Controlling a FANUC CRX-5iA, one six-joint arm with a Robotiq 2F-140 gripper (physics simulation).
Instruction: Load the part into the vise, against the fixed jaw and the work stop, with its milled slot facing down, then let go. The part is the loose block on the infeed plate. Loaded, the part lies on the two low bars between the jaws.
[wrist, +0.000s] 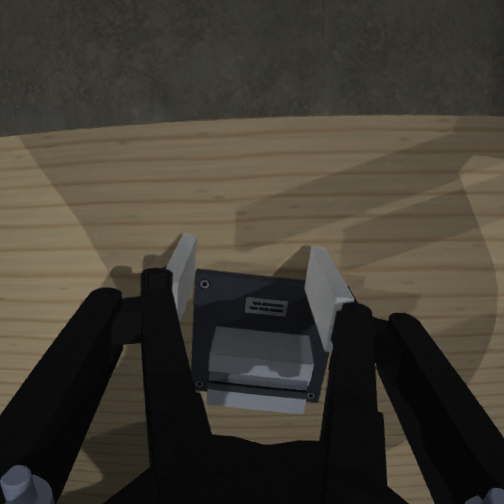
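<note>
The part (260, 357) is a grey block lying on the dark infeed plate (250, 310), a square plate with corner screws and a small label. A stepped cut-out shows on the block's near side (265, 372); I cannot tell which way the slot faces. My gripper (252, 272) is open, above the plate. Its two grey pads (182, 270) (325, 295) stand left and right of the plate, wider apart than the block and not touching it. The vise is not in view.
The plate lies on a wooden table top (350, 175). A light grey strip (256, 401) sticks out at the plate's near edge. The table's far edge curves across the top, with dark floor (250, 55) beyond. Arm shadows fall to the right.
</note>
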